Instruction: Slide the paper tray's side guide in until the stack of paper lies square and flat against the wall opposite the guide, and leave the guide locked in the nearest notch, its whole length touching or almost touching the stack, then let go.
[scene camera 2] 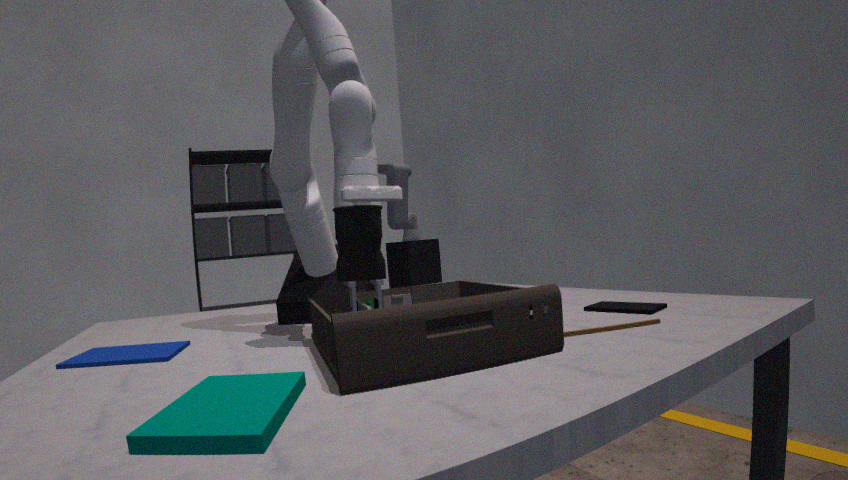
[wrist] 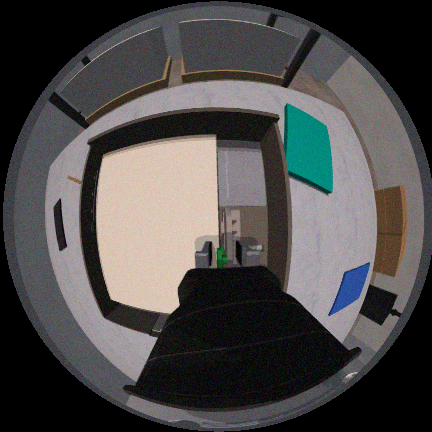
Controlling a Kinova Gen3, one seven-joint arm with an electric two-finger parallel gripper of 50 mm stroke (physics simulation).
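Places are measured from the arm's base along level axes (x ahead, y left, z up), in centimetres.
Pixels of known places: gripper, fingertip midpoint: (wrist: 223,248); arm's base, origin of the base link: (scene camera 2: 321,265).
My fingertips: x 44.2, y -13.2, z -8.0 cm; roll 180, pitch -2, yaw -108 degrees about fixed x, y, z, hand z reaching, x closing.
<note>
Ahead of a thing's pixels: the offset from my fingertips to its top centre. "spot": to the spot under its first point.
The brown paper tray {dx +4.4, dy +6.4, dz +4.5 cm} (scene camera 2: 380,356) (wrist: 280,200) stands on the table. The cream paper stack {dx +5.9, dy +10.1, dz -0.8 cm} (wrist: 157,220) lies flat in it in the wrist view, its left edge along the left wall and looking square to it. The side guide {spot: dx +2.3, dy -0.8, dz +0.2 cm} (wrist: 223,230) is a thin upright plate at the stack's right edge, touching or nearly touching it; its near part is hidden by the gripper. Its green tab {dx -0.6, dy +0.9, dz +3.2 cm} (wrist: 220,257) (scene camera 2: 369,303) shows between the fingers. My gripper (wrist: 223,248) (scene camera 2: 365,302) is open, its fingers apart on either side of the tab and clear of it, low inside the tray.
A teal block {dx +12.9, dy -25.3, dz -3.2 cm} (scene camera 2: 220,404) (wrist: 308,150) and a blue slab {dx -32.5, dy -35.1, dz -4.2 cm} (scene camera 2: 124,353) (wrist: 350,289) lie beside the tray. A black slab {dx +17.9, dy +47.1, dz -4.2 cm} (scene camera 2: 624,307) (wrist: 60,225) and a thin wooden stick {dx +24.5, dy +30.0, dz -4.3 cm} (scene camera 2: 612,327) (wrist: 74,180) lie on its other side. The tray walls rise around the fingers.
</note>
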